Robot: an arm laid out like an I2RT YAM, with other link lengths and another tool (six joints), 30 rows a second.
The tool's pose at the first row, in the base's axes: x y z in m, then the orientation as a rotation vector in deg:
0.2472, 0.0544, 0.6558, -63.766, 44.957, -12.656
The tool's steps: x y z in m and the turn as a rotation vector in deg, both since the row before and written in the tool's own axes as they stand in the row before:
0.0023, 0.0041, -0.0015, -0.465, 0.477, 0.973
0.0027, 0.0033, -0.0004, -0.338, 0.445, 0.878
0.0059, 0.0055, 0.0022, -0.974, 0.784, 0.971
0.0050, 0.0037, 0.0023, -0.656, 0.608, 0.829
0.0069, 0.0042, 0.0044, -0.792, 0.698, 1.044
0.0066, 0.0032, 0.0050, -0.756, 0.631, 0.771
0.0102, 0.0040, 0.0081, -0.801, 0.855, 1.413
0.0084, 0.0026, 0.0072, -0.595, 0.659, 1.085
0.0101, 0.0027, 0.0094, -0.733, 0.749, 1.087
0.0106, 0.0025, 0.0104, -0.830, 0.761, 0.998
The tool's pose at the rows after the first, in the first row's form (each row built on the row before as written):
0.2470, 0.0540, 0.6509, -63.783, 45.994, -11.937
0.2479, 0.0538, 0.6467, -63.717, 46.927, -11.326
0.2521, 0.0548, 0.6396, -64.196, 48.324, -10.579
0.2561, 0.0555, 0.6343, -64.437, 49.432, -9.973
0.2625, 0.0569, 0.6279, -64.702, 50.760, -9.181
0.2693, 0.0584, 0.6224, -65.053, 51.872, -8.587
0.2802, 0.0606, 0.6145, -65.141, 53.546, -7.573
0.2896, 0.0625, 0.6083, -65.183, 54.829, -6.801
0.3013, 0.0651, 0.6010, -65.347, 56.213, -6.011
0.3139, 0.0680, 0.5933, -65.638, 57.572, -5.249

